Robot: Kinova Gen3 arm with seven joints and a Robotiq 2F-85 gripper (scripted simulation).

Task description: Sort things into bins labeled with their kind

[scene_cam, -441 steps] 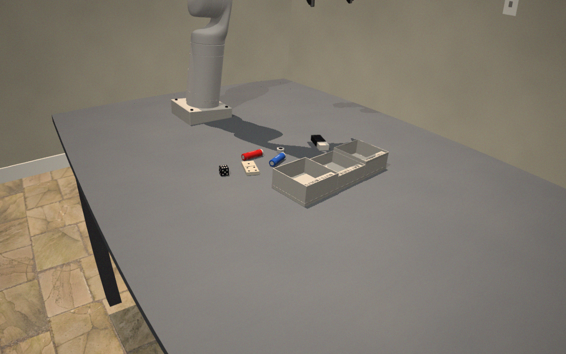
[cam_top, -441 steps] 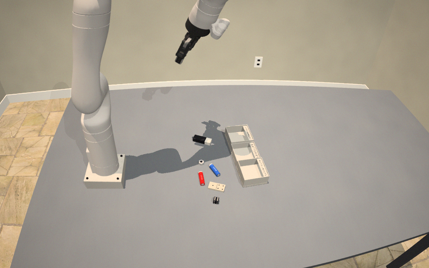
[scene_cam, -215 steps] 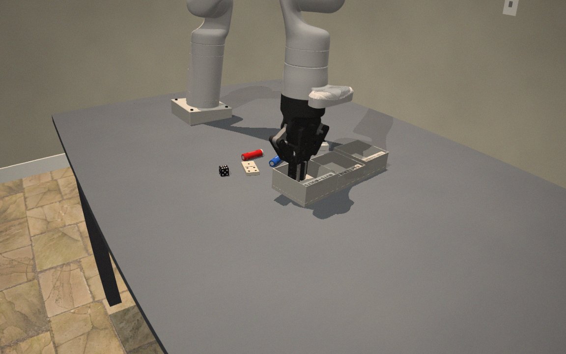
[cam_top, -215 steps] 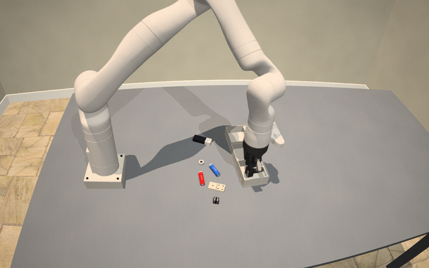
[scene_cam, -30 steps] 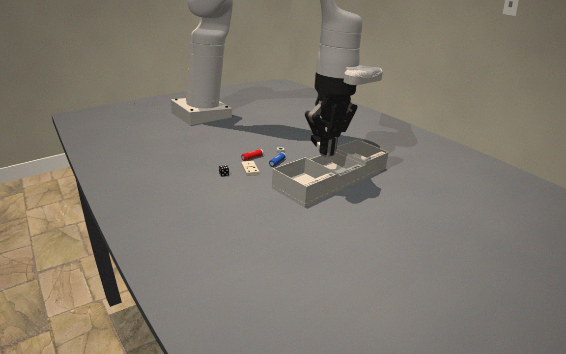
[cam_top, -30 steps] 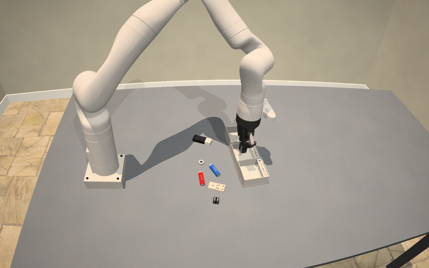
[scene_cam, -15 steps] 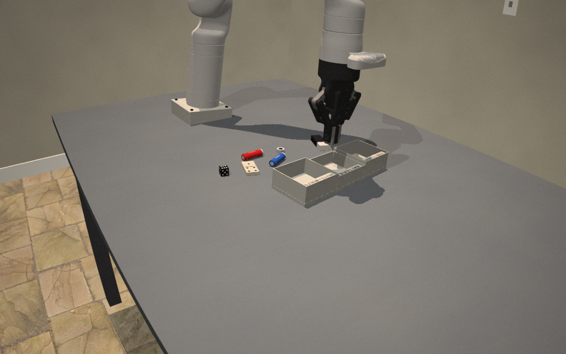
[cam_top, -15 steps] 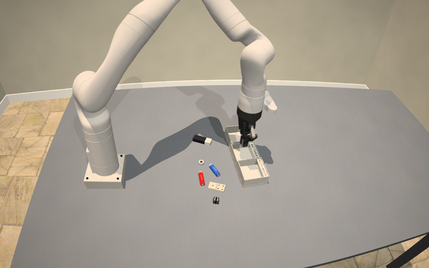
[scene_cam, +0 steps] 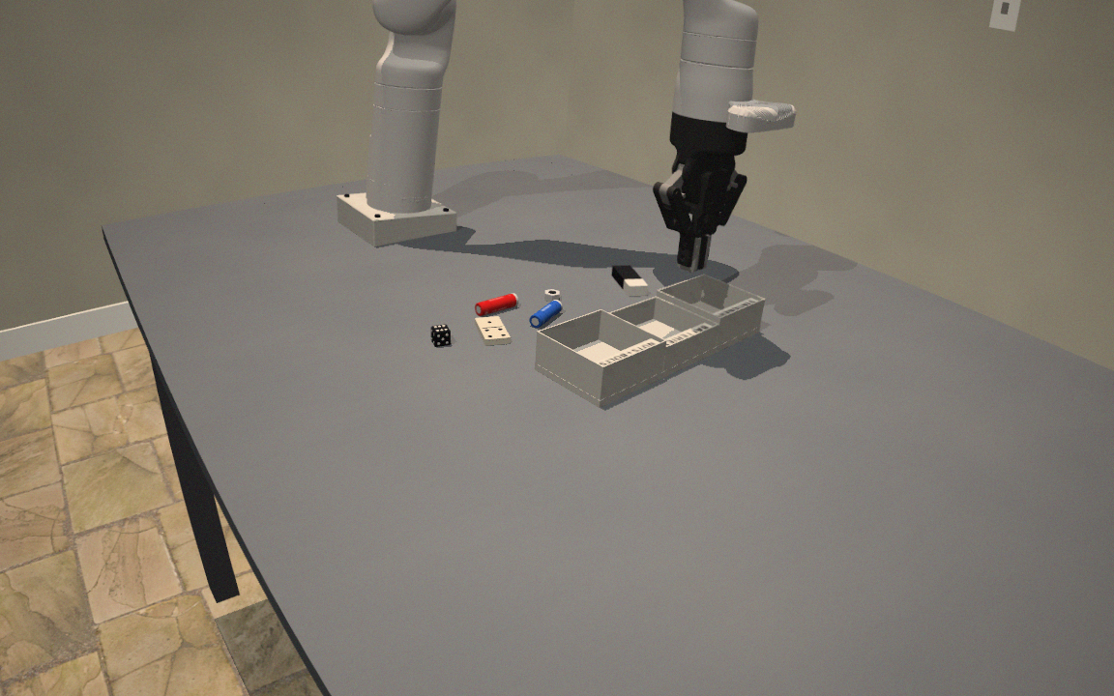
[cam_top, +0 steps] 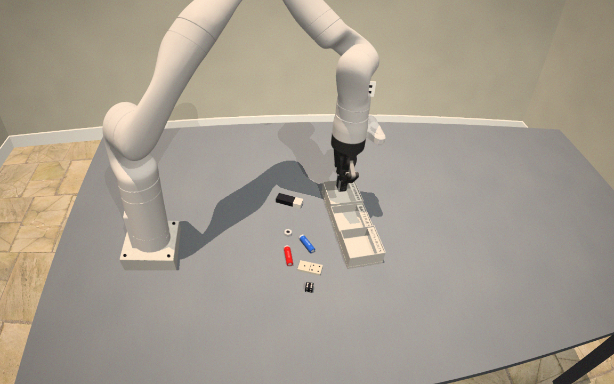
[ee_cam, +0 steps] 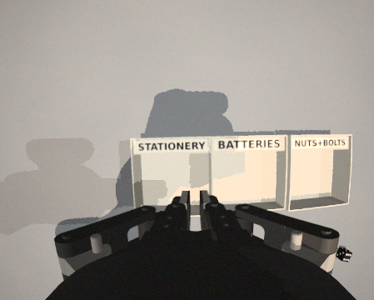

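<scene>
Right now my hand is 140 mm past the nut, 70 mm to the left of it and 80 mm above it. Round my hand: blue battery (100 mm behind, 110 mm to the right, 80 mm below); then bin row (20 mm ahead, 60 mm to the right, 70 mm below); then black-and-white eraser (110 mm behind, 30 mm to the left, 80 mm below).
</scene>
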